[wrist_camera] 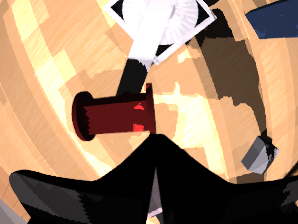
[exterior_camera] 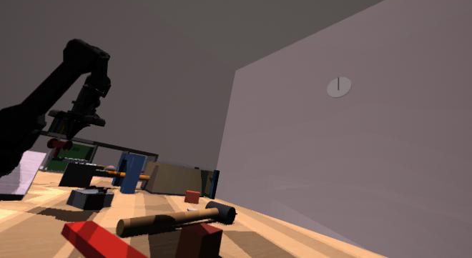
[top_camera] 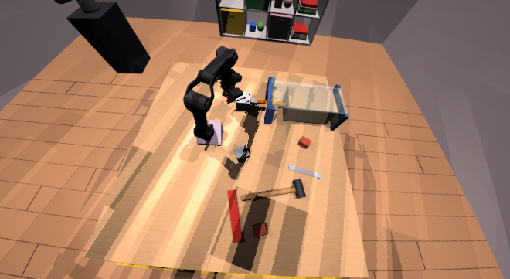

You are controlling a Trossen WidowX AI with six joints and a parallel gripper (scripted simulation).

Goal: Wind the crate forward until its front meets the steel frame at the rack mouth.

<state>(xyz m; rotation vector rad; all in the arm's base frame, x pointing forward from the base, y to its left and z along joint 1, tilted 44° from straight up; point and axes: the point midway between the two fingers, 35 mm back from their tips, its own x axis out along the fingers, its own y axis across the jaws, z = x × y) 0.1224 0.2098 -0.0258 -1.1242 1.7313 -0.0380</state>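
My gripper tip is 10 mm past the red grip, 30 mm to the right of it and 40 mm above it. The rest, counted from my gripper tip: blue steel frame: 240 mm ahead, 60 mm to the left, 70 mm below; then winch: 60 mm ahead, 60 mm to the left, 140 mm below; then winch handle: 20 mm ahead, 40 mm to the left, 70 mm below.
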